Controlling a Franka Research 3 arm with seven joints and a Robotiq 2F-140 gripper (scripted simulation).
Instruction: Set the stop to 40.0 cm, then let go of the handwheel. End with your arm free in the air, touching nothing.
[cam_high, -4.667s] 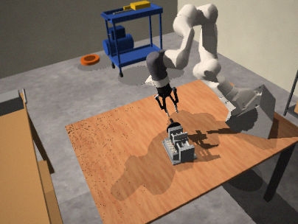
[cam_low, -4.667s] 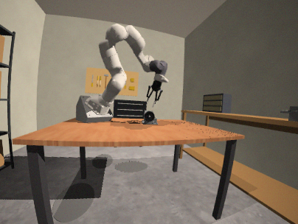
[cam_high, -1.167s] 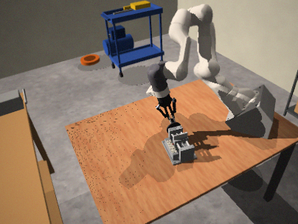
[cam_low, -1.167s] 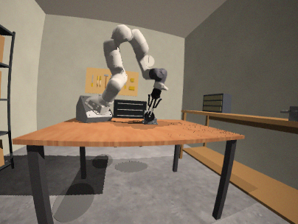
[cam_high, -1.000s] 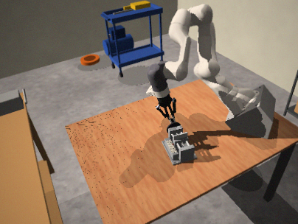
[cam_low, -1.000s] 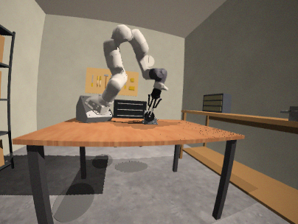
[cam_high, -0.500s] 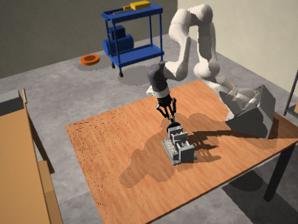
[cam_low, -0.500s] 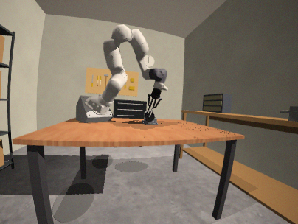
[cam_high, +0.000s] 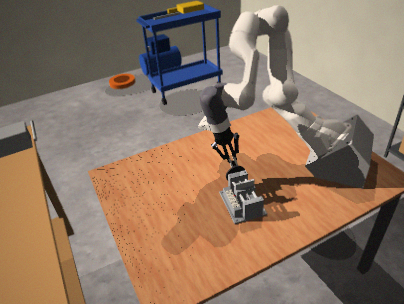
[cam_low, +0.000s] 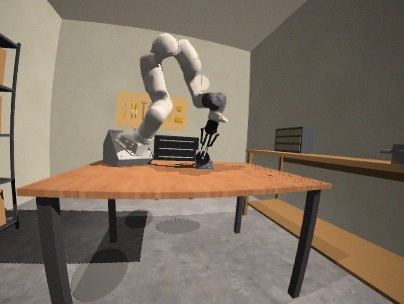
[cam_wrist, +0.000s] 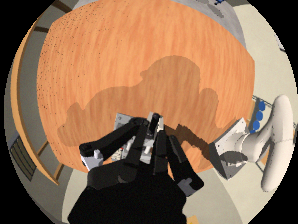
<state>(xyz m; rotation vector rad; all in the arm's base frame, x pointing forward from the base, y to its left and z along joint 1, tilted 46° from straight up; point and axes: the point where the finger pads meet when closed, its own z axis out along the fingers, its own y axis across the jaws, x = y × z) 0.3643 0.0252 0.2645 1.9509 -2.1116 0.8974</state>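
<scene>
My hand is 20 mm to the right of the handwheel and 30 mm above it.
</scene>
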